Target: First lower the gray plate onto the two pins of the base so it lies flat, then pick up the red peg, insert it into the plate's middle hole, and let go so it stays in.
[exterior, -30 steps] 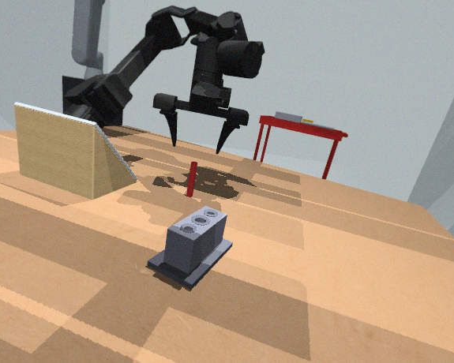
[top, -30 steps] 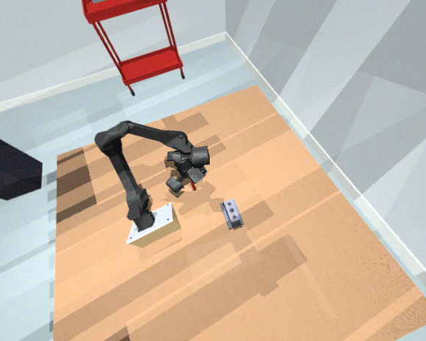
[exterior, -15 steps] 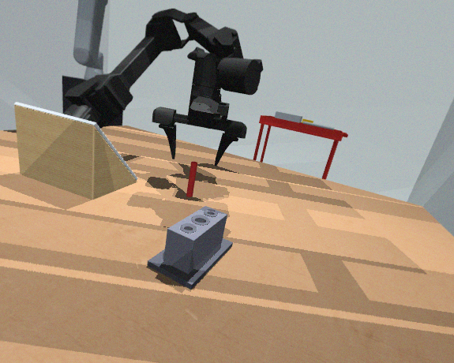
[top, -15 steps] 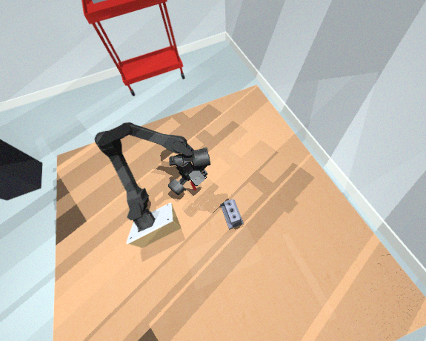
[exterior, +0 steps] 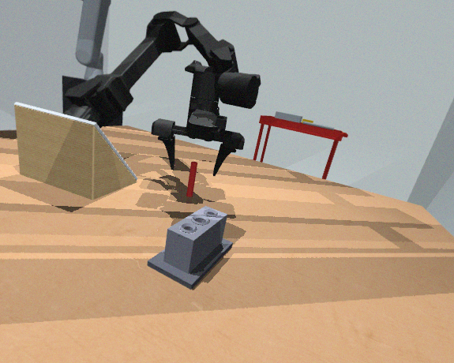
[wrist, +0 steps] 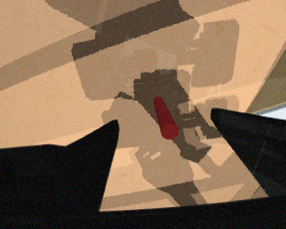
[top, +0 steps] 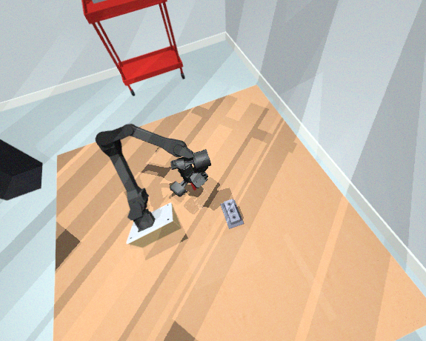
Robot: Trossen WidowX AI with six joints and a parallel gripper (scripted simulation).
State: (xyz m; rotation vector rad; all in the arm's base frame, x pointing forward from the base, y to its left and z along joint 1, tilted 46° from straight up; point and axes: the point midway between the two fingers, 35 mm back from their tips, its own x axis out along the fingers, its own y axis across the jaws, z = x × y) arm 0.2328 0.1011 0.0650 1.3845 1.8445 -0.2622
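Right now my gripper tip is 20 mm above the red peg. Also, from my gripper tip: base: 180 mm to the right, 120 mm ahead, 50 mm below; gray plate: 180 mm to the right, 120 mm ahead, 10 mm below.
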